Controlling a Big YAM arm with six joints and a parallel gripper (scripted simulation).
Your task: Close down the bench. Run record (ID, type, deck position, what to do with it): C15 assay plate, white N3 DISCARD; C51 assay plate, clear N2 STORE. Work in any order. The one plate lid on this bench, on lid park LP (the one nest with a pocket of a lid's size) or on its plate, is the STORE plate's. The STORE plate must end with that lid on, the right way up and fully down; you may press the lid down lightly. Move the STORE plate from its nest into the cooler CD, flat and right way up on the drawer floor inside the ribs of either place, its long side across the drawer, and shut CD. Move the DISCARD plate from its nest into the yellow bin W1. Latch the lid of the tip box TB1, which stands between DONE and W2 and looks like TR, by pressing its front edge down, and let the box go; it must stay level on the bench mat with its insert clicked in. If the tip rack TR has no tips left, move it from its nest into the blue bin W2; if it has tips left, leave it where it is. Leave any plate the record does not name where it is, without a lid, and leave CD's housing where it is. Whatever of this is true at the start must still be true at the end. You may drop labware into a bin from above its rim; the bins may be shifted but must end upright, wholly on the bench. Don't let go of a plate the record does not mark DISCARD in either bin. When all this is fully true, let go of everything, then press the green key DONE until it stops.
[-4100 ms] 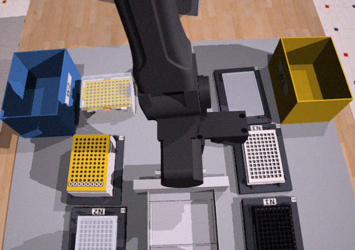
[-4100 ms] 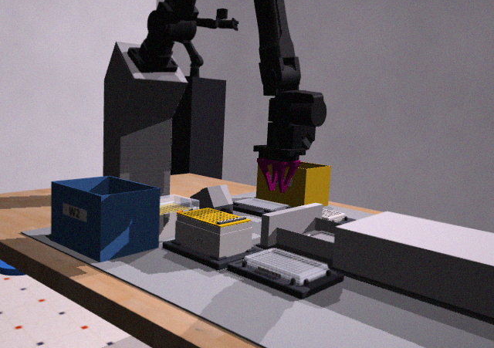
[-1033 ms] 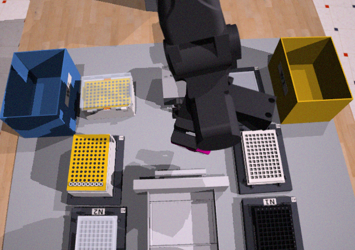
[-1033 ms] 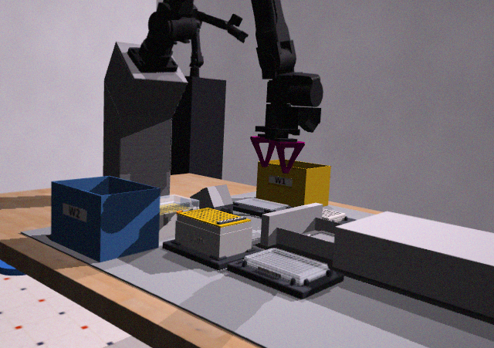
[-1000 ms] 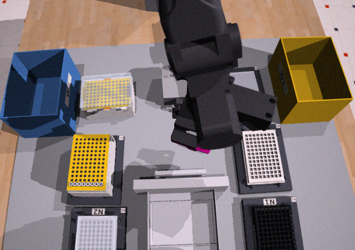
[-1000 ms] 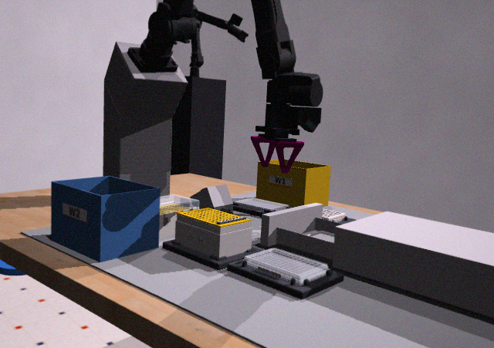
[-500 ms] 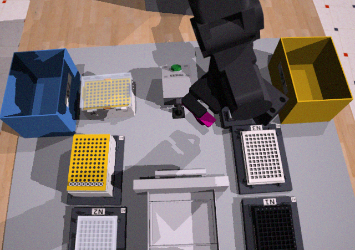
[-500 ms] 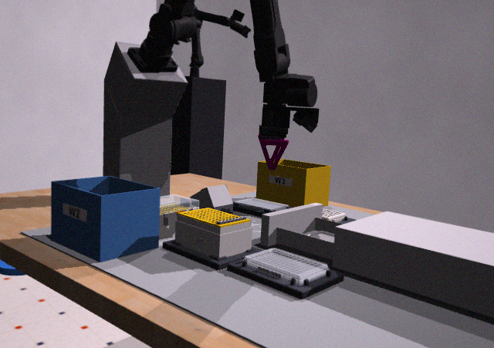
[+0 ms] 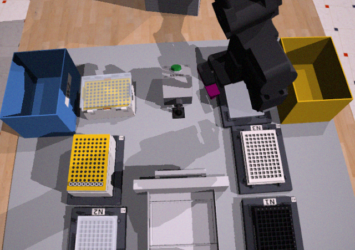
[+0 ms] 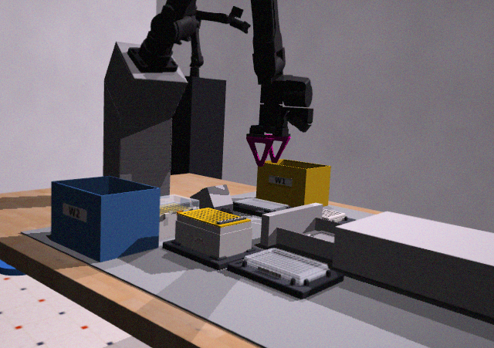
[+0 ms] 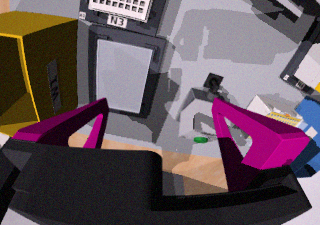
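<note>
Right now the plate lid is 13 cm below my hand, 6 cm behind it and 5 cm to the left of it. Round my hand: white plate (13 cm below, 11 cm ahead, 8 cm to the left); lid park LP (14 cm below, 6 cm behind, 5 cm to the left); green DONE key (11 cm to the right, 11 cm behind, 8 cm below).
</note>
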